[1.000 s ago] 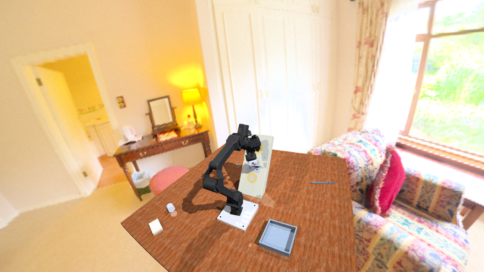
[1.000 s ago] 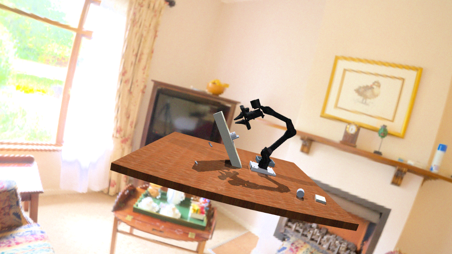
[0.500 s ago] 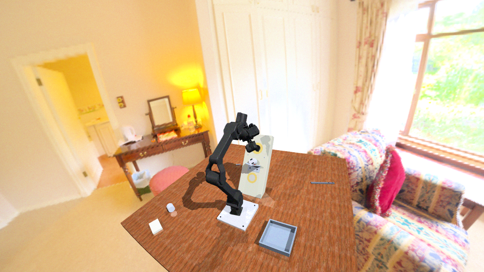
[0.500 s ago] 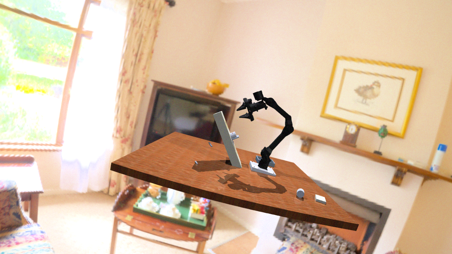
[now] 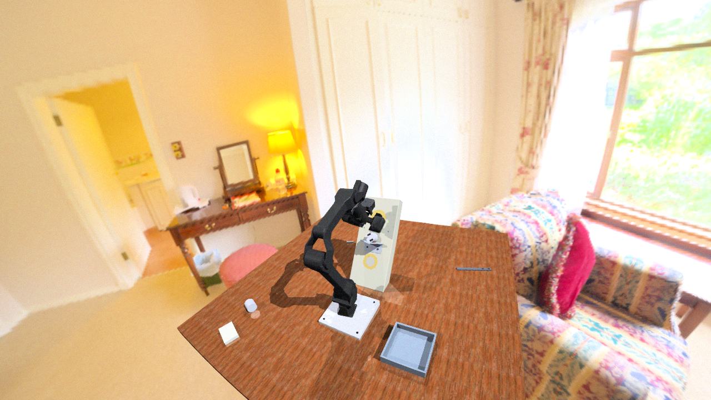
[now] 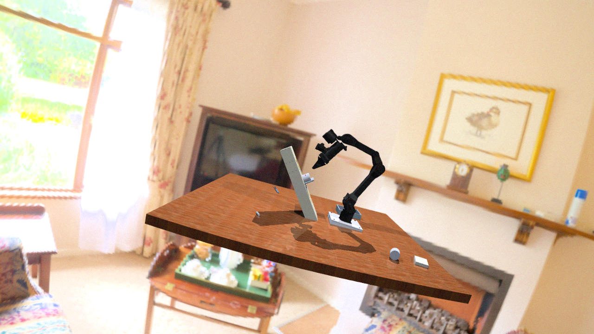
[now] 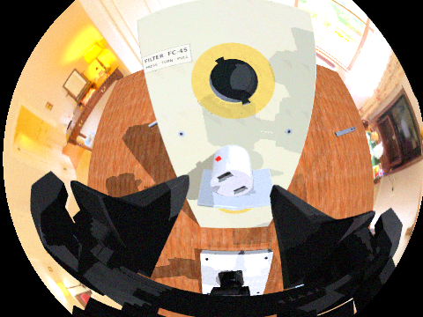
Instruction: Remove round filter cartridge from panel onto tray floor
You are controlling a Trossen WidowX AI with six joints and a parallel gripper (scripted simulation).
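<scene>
My gripper tip is now 60 mm above the filter cartridge and 20 mm short of it. The rest, counted from my gripper tip: grey tray (370 mm behind, 250 mm below, 230 mm to the right); then white block (510 mm behind, 480 mm to the left, 260 mm below); then cream service panel (80 mm below, 60 mm ahead, 20 mm to the right).
</scene>
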